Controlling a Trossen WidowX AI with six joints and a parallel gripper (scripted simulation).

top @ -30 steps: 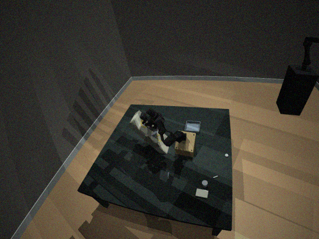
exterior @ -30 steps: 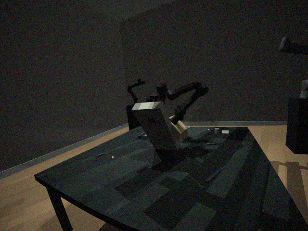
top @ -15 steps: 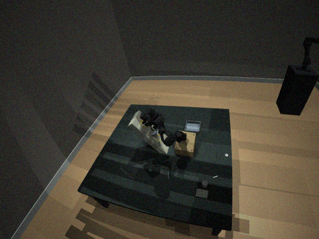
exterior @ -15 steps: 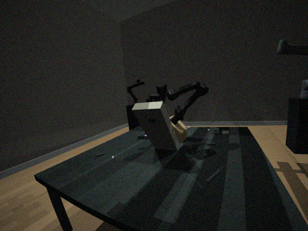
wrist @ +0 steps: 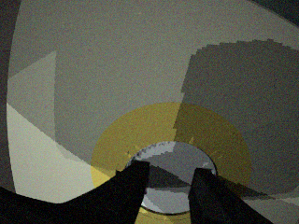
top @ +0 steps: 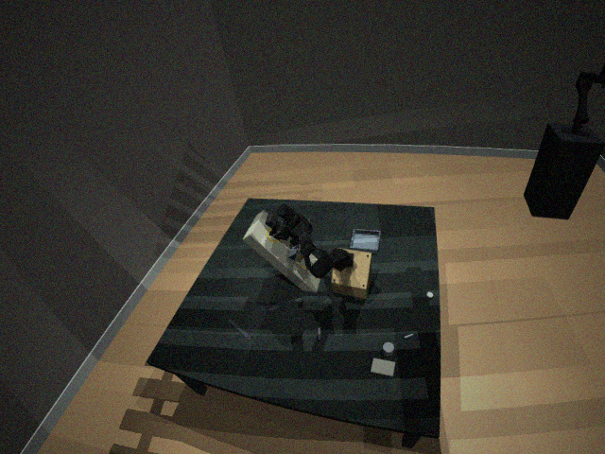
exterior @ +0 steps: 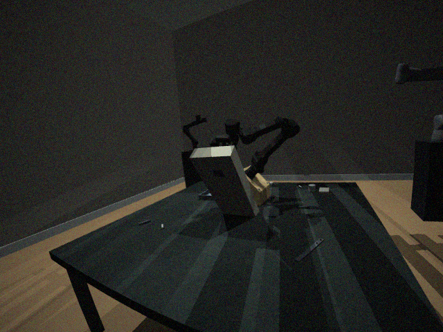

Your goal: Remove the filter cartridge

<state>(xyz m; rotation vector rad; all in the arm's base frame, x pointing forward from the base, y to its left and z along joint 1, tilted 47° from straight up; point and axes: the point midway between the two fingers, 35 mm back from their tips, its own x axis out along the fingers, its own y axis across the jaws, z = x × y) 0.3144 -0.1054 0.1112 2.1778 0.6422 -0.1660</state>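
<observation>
Now: the grey tray 39 cm behind my gripper tip, 30 cm to the right of it and 27 cm below it. From my gripper tip the other things lie so: round grey filter cartridge: 1 cm below, 1 cm ahead.
</observation>
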